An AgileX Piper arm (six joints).
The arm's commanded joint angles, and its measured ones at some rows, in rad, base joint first. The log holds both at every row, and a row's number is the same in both.
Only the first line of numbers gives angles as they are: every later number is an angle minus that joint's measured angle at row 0.
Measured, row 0:
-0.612, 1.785, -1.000, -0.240, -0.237, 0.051
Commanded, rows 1 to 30:
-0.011, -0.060, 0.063, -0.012, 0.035, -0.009
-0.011, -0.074, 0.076, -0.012, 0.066, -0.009
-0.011, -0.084, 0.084, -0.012, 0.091, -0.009
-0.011, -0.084, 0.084, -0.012, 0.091, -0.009
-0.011, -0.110, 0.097, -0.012, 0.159, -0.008
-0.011, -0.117, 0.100, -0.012, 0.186, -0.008
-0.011, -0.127, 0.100, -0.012, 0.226, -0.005
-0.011, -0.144, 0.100, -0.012, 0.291, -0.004
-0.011, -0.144, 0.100, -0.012, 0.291, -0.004
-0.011, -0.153, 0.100, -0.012, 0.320, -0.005
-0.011, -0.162, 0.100, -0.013, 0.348, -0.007
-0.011, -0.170, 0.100, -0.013, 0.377, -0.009
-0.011, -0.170, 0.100, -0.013, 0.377, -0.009
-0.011, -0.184, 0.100, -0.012, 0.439, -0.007
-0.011, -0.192, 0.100, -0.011, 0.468, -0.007
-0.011, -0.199, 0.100, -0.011, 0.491, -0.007
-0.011, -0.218, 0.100, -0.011, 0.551, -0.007
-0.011, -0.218, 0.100, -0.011, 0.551, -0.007
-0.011, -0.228, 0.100, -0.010, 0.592, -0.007
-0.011, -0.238, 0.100, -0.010, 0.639, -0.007
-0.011, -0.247, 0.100, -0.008, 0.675, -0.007
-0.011, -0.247, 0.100, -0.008, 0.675, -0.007
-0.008, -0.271, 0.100, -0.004, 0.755, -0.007
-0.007, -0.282, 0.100, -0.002, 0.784, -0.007
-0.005, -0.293, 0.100, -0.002, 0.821, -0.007
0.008, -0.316, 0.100, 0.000, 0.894, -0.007
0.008, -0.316, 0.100, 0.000, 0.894, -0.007
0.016, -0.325, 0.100, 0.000, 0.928, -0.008
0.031, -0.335, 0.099, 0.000, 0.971, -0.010
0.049, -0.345, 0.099, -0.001, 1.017, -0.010
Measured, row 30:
0.028, -0.323, 0.099, -0.005, 0.940, 0.000
